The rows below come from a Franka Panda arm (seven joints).
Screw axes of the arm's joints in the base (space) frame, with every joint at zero. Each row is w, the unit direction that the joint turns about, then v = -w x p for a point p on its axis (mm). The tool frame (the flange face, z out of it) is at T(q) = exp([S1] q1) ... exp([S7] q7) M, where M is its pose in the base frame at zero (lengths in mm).
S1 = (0, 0, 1, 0.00, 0.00, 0.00)
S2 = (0, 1, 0, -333.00, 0.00, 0.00)
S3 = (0, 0, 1, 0.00, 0.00, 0.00)
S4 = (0, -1, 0, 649.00, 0.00, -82.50)
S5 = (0, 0, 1, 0.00, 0.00, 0.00)
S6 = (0, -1, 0, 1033.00, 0.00, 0.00)
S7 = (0, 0, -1, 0.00, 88.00, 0.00)
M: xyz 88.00 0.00 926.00 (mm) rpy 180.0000 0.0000 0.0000 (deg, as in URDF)
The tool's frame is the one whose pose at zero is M.
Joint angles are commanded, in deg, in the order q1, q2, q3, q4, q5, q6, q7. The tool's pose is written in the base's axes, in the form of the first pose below.
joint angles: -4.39, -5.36, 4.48, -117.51, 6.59, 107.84, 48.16
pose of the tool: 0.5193 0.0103 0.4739 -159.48 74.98 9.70
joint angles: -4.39, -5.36, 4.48, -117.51, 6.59, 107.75, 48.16
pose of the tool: 0.5191 0.0103 0.4738 -159.51 74.99 9.82
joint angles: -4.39, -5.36, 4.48, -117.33, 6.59, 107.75, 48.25
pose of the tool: 0.5197 0.0103 0.4752 -159.40 75.07 9.57
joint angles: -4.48, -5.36, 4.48, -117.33, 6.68, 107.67, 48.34
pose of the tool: 0.5196 0.0096 0.4751 -159.22 75.34 9.74
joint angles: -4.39, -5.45, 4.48, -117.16, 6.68, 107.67, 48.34
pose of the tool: 0.5199 0.0105 0.4773 -159.21 75.16 9.37
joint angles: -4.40, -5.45, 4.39, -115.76, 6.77, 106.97, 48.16
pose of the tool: 0.5227 0.0099 0.4878 -158.98 74.76 8.44
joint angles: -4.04, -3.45, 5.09, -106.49, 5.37, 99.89, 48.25
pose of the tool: 0.5379 0.0193 0.5357 -161.20 72.25 7.62
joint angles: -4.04, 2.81, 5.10, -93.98, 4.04, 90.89, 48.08
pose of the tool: 0.5653 0.0168 0.5660 -163.25 71.46 11.11
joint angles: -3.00, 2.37, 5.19, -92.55, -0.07, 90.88, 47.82
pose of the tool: 0.5650 0.0205 0.5817 164.39 -69.14 -5.78
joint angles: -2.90, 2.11, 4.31, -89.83, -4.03, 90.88, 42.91
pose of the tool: 0.5667 0.0057 0.6069 164.65 -62.22 0.74
